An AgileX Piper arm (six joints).
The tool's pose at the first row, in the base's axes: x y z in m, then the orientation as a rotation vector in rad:
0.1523 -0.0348 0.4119 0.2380 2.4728 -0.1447
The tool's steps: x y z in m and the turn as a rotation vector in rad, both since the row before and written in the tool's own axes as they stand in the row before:
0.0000 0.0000 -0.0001 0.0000 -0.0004 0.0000
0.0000 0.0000 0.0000 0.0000 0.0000 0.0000
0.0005 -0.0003 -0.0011 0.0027 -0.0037 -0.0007
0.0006 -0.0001 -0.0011 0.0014 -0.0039 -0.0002
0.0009 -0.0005 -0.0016 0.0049 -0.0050 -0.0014
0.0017 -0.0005 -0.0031 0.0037 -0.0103 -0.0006
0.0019 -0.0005 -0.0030 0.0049 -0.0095 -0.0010
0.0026 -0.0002 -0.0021 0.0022 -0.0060 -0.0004
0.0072 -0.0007 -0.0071 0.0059 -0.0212 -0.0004
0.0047 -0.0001 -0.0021 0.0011 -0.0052 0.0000
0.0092 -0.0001 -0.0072 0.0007 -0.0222 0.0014
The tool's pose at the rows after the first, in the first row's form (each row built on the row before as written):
0.1522 -0.0348 0.4120 0.2379 2.4724 -0.1447
0.1522 -0.0348 0.4120 0.2379 2.4724 -0.1447
0.1511 -0.0348 0.4126 0.2377 2.4688 -0.1487
0.1500 -0.0346 0.4131 0.2375 2.4649 -0.1508
0.1482 -0.0347 0.4138 0.2372 2.4600 -0.1579
0.1449 -0.0344 0.4152 0.2367 2.4498 -0.1636
0.1415 -0.0341 0.4163 0.2363 2.4404 -0.1708
0.1382 -0.0336 0.4163 0.2360 2.4344 -0.1741
0.1282 -0.0321 0.4171 0.2352 2.4132 -0.1831
0.1234 -0.0312 0.4156 0.2350 2.4080 -0.1848
0.1120 -0.0288 0.4149 0.2338 2.3857 -0.1867

